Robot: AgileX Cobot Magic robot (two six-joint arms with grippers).
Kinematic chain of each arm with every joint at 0, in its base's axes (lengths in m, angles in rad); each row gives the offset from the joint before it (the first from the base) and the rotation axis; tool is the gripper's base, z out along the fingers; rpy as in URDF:
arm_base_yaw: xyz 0 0 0.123 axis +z
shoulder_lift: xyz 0 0 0 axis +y
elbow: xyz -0.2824 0 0.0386 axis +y
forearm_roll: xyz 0.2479 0 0.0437 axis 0.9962 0 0.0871
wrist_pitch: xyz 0 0 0 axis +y
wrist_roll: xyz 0.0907 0 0.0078 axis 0.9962 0 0.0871
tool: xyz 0 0 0 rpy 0 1.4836 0
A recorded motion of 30 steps. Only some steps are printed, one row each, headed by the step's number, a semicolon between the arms.
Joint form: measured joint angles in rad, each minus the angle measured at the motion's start. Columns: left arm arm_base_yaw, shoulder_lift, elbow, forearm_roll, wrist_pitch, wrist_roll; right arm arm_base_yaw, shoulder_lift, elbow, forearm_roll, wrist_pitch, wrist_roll.
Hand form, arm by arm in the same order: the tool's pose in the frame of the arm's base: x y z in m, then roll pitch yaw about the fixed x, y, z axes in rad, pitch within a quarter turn. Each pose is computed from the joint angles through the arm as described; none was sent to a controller.
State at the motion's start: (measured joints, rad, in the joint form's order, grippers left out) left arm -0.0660 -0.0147 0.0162 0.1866 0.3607 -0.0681; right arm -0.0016 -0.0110 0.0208 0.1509 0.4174 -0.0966
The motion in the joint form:
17: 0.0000 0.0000 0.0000 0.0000 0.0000 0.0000; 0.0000 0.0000 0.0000 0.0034 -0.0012 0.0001
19: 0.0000 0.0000 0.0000 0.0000 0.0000 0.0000; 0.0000 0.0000 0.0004 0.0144 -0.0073 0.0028
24: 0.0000 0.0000 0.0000 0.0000 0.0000 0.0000; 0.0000 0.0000 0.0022 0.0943 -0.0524 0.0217
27: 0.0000 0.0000 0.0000 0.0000 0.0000 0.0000; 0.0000 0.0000 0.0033 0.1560 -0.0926 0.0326
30: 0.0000 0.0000 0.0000 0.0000 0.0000 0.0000; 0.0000 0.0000 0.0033 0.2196 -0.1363 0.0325
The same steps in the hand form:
17: 0.0528 0.0025 0.1765 2.7170 1.2752 2.7020; 0.0513 0.0056 0.1698 2.9525 1.2308 3.0055
19: 0.0528 0.0025 0.1765 2.7170 1.2752 2.7020; 0.0515 0.0059 0.1703 2.9095 1.2341 2.9640
24: 0.0528 0.0025 0.1765 2.7170 1.2752 2.7020; 0.0527 0.0078 0.1740 2.5835 1.2405 2.6469
27: 0.0528 0.0025 0.1765 2.7170 1.2752 2.7020; 0.0537 0.0087 0.1776 2.3387 1.2284 2.4066
30: 0.0528 0.0025 0.1765 2.7170 1.2752 2.7020; 0.0546 0.0091 0.1818 2.1249 1.2080 2.1961

